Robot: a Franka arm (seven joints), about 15 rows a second.
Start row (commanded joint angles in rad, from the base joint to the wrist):
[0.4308 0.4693 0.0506 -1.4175 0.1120 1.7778 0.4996]
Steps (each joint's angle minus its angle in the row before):
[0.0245 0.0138 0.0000 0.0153 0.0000 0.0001 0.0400]
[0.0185 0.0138 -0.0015 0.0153 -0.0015 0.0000 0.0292]
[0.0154 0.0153 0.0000 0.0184 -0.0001 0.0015 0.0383]
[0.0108 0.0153 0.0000 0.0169 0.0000 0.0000 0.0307]
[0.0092 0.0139 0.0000 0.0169 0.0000 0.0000 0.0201]
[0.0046 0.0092 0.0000 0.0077 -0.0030 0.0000 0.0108]
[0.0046 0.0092 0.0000 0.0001 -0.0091 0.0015 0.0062]
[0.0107 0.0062 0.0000 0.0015 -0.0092 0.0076 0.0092]
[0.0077 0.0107 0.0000 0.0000 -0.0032 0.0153 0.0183]
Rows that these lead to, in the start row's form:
[0.4553 0.4831 0.0506 -1.4022 0.1120 1.7779 0.5396]
[0.4738 0.4969 0.0491 -1.3869 0.1105 1.7779 0.5688]
[0.4892 0.5122 0.0491 -1.3685 0.1104 1.7794 0.6071]
[0.5000 0.5275 0.0491 -1.3516 0.1104 1.7794 0.6378]
[0.5092 0.5414 0.0491 -1.3347 0.1104 1.7794 0.6579]
[0.5138 0.5506 0.0491 -1.3270 0.1074 1.7794 0.6687]
[0.5184 0.5598 0.0491 -1.3269 0.0983 1.7809 0.6749]
[0.5291 0.5660 0.0491 -1.3254 0.0891 1.7885 0.6841]
[0.5368 0.5767 0.0491 -1.3254 0.0859 1.8038 0.7024]

